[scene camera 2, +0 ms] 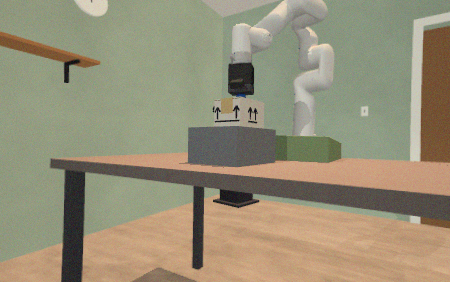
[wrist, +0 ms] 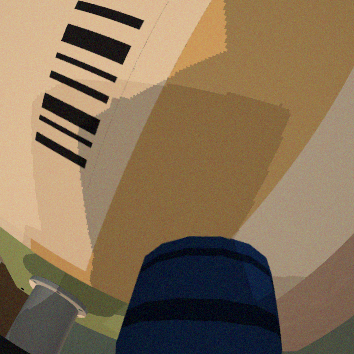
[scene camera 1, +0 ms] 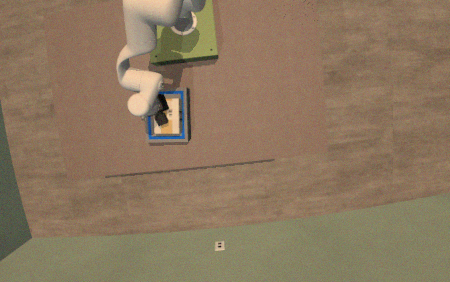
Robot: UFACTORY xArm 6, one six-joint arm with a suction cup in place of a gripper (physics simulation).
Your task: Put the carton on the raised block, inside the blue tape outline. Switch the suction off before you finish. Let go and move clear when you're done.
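Places are measured from the arm's base along level axes (x ahead, y left, z up), in millimetres.
Pixels of known places: hand at its tool point: [wrist: 206,248]; arm's base at its link origin: [scene camera 2: 302,139] [wrist: 58,295] [scene camera 1: 183,22].
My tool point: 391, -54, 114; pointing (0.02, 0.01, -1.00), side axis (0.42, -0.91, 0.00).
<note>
For each thing: its middle in the pictures, then the offset to it from my tool point, as dx, dy, dz. "pt": a spot on its surface instead.
- cream carton at the middle of its body: [wrist: 204,60] [scene camera 2: 239,114] [scene camera 1: 168,115] +43, +31, -36
- grey raised block at the middle of its body: [scene camera 2: 233,145] [scene camera 1: 168,114] +45, +6, -143
- blue tape outline at a spot on its surface: [scene camera 1: 167,138] pt +152, +20, -83
The cream carton [scene camera 1: 174,123] [scene camera 2: 227,106] [wrist: 190,150], with tan tape and black markings, sits upright on the grey raised block [scene camera 1: 169,142] [scene camera 2: 230,146]. From above, its visible edges lie inside the blue tape outline [scene camera 1: 167,138]; the arm and the black tool body cover the upper left part. My blue suction cup [scene camera 2: 241,95] [wrist: 200,300] presses on the carton's top and looks squashed short. It appears shut on the carton, though suction itself cannot be seen. The cup is hidden under the tool in the overhead view.
The arm's green base plinth [scene camera 1: 202,47] [scene camera 2: 306,149] stands behind the block. The table's front edge [scene camera 2: 300,189] runs close in front of the block. A wooden wall shelf [scene camera 2: 50,49] is at the left. The arm reaches over the block from the plinth.
</note>
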